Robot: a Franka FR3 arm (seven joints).
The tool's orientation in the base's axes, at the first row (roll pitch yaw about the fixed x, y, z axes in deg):
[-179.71 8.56 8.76]
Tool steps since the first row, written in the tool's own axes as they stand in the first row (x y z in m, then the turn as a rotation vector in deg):
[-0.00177 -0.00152 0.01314 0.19 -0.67 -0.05]
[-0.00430 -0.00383 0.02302 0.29 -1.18 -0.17]
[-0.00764 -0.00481 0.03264 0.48 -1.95 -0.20]
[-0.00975 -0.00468 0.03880 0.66 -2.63 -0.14]
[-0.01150 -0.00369 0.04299 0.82 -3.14 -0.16]
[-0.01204 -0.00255 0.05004 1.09 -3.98 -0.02]
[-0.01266 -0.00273 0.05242 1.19 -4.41 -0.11]
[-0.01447 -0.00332 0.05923 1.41 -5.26 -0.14]
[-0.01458 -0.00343 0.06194 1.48 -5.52 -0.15]
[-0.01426 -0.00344 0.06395 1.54 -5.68 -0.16]
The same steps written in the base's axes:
[-0.00390 0.00100 -0.01272 0.09 0.69 0.02]
[-0.00819 0.00273 -0.02210 0.13 1.21 0.13]
[-0.01302 0.00303 -0.03111 0.20 2.00 0.14]
[-0.01598 0.00247 -0.03689 0.27 2.70 0.05]
[-0.01816 0.00116 -0.04078 0.35 3.23 0.05]
[-0.01955 -0.00018 -0.04768 0.47 4.10 -0.12]
[-0.02054 -0.00013 -0.04994 0.51 4.54 -0.05]
[-0.02340 0.00006 -0.05640 0.60 5.41 -0.05]
[-0.02393 0.00010 -0.05906 0.63 5.68 -0.04]
[-0.02391 0.00012 -0.06110 0.67 5.85 -0.04]

